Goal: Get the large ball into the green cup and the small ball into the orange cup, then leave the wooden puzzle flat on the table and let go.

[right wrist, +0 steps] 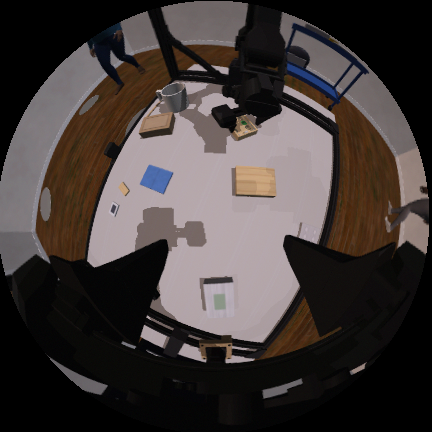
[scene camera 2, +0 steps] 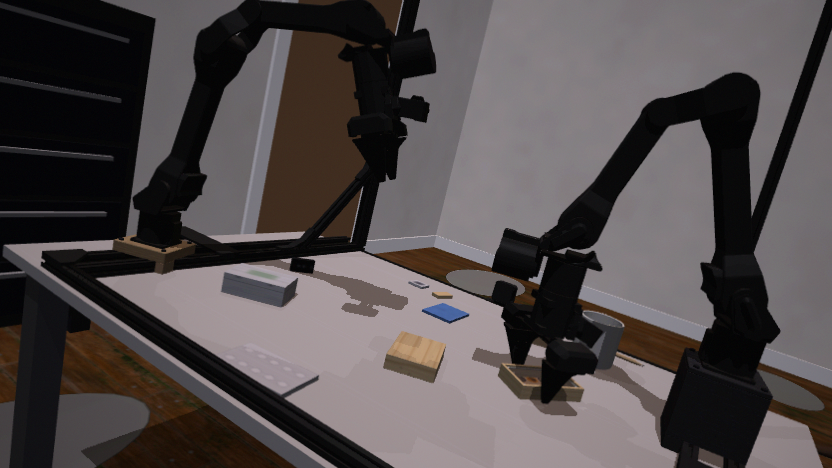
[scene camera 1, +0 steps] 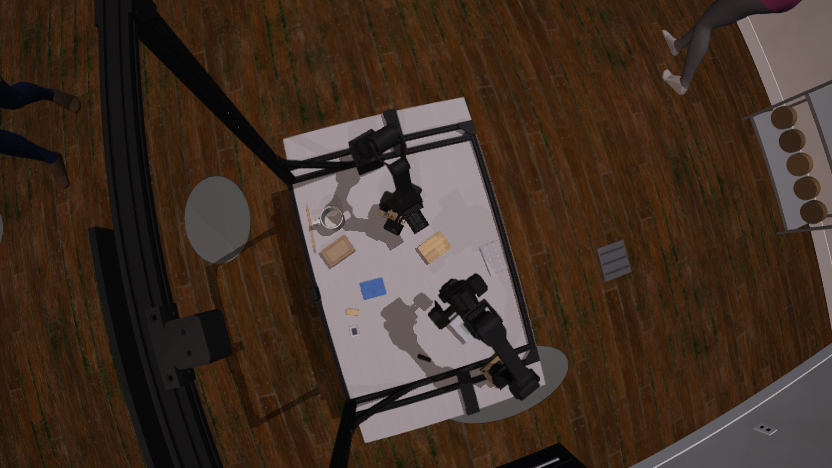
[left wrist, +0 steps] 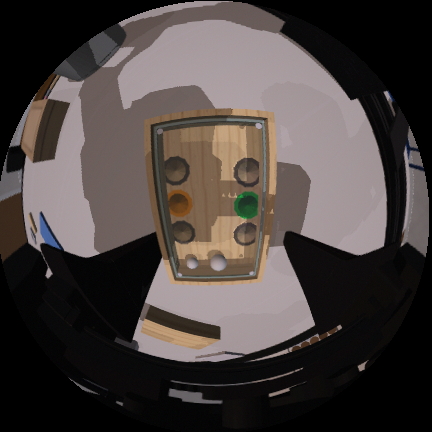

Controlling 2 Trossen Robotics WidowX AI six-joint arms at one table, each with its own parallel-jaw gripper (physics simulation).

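Places are measured from the left arm's base along level axes (x ahead, y left, z up), in metres.
Pixels of known places: left gripper, between the fingertips: (right wrist: pixel 243 127) (scene camera 2: pixel 529 386) (left wrist: pixel 226 237); right gripper, between the fingertips: (right wrist: pixel 226 243) (scene camera 2: pixel 387 180); left arm's base, origin of its link: (right wrist: pixel 245 63) (scene camera 2: pixel 725 369) (scene camera 1: pixel 366 149); right arm's base, origin of its link: (right wrist: pixel 215 351) (scene camera 2: pixel 156 241) (scene camera 1: pixel 498 371).
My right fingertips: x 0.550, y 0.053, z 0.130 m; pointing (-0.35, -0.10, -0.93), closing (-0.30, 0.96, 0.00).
Ahead of a thing's pixels: the offset from my right fingertips to its top centre. "*": to the spot under its first point.
The wooden puzzle @(dx -0.319, dy -0.031, dz -0.229 m) (scene camera 2: pixel 565 395) (left wrist: pixel 271 150) (right wrist: pixel 245 133) appears to lie flat on the table under my left gripper. In the left wrist view, the large ball @(dx -0.290, dy +0.001, dz -0.235 m) (left wrist: pixel 218 262) and small ball @(dx -0.274, dy -0.013, dz -0.238 m) (left wrist: pixel 192 263) lie side by side near its lower end wall, outside the cups. The green cup @(* dx -0.335, dy -0.019, dz -0.232 m) (left wrist: pixel 246 205) is along the right side and the orange cup @(* dx -0.311, dy -0.047, dz -0.232 m) (left wrist: pixel 180 203) along the left; both look empty. My left gripper (scene camera 2: pixel 531 381) (left wrist: pixel 226 237) is open, its fingers on either side of the puzzle, apart from its walls. My right gripper (scene camera 2: pixel 386 178) (right wrist: pixel 226 243) is open and empty, high above the table.
A wooden block @(dx -0.141, dy +0.055, dz -0.228 m) (scene camera 1: pixel 433 247) (scene camera 2: pixel 415 353) stands near the table's middle. A grey mug @(* dx -0.386, dy -0.254, dz -0.243 m) (scene camera 1: pixel 332 217), brown box @(dx -0.261, dy -0.279, dz -0.216 m) (scene camera 1: pixel 337 251) and blue item @(dx -0.087, dy -0.212, dz -0.246 m) (scene camera 1: pixel 372 288) lie left of it in scene camera 1. A grey box @(dx +0.177, dy +0.048, dz -0.215 m) (right wrist: pixel 218 299) stands below my right gripper.
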